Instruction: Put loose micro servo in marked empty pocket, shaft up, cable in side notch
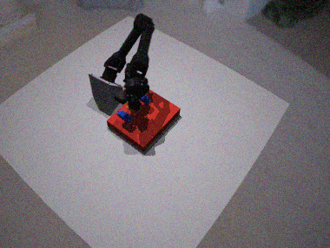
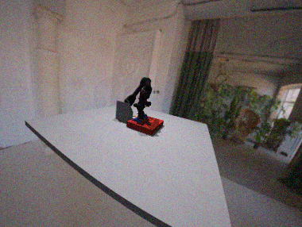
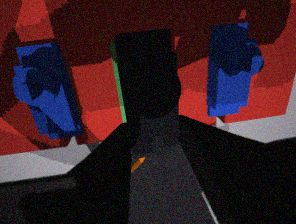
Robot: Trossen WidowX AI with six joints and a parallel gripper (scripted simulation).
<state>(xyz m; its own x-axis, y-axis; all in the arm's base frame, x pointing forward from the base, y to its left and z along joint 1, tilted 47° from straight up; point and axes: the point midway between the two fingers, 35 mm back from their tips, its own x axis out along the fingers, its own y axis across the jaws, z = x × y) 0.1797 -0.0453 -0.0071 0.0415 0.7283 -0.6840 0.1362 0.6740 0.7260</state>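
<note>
The red deck lies 12 cm ahead of my gripper tip, 8 cm below it and 2 cm to the right of it.
</note>
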